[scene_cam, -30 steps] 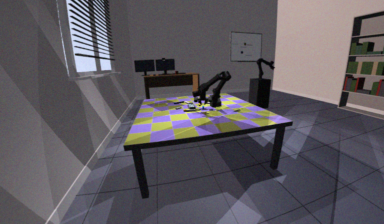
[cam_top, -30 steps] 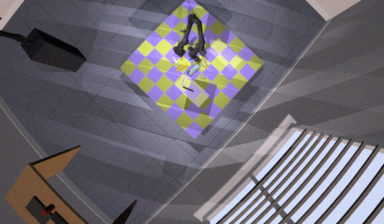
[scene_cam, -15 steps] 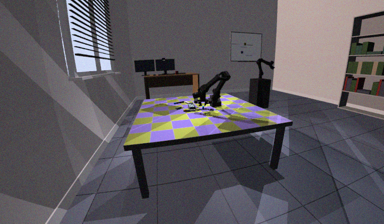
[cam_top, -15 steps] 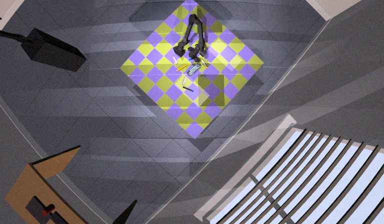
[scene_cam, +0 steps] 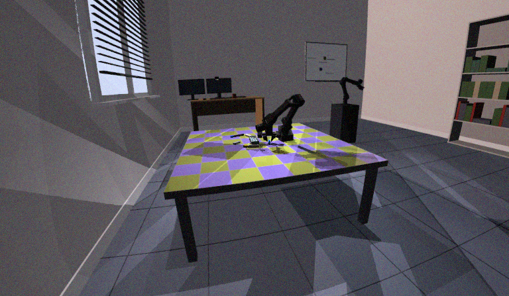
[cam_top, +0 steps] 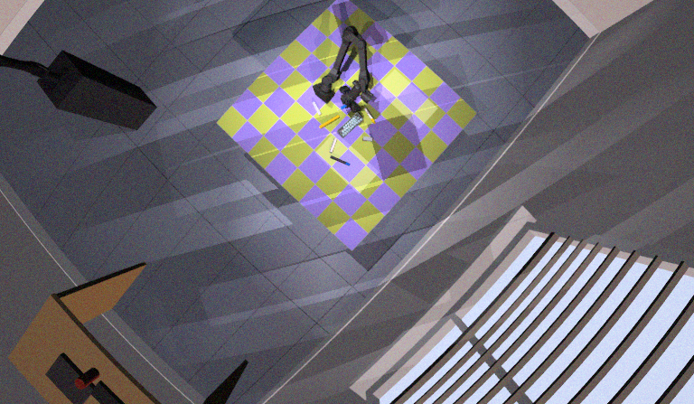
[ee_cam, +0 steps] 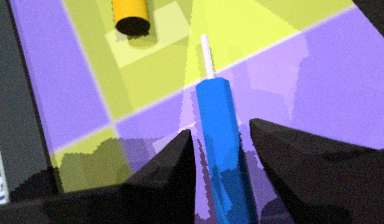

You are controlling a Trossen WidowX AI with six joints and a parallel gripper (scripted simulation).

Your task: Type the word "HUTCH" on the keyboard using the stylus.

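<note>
The yellow pen lies 150 mm to the right of my gripper tip. Also, from my gripper tip: dark pen (270 mm ahead, 270 mm to the right); then blue stylus (10 mm to the right).
</note>
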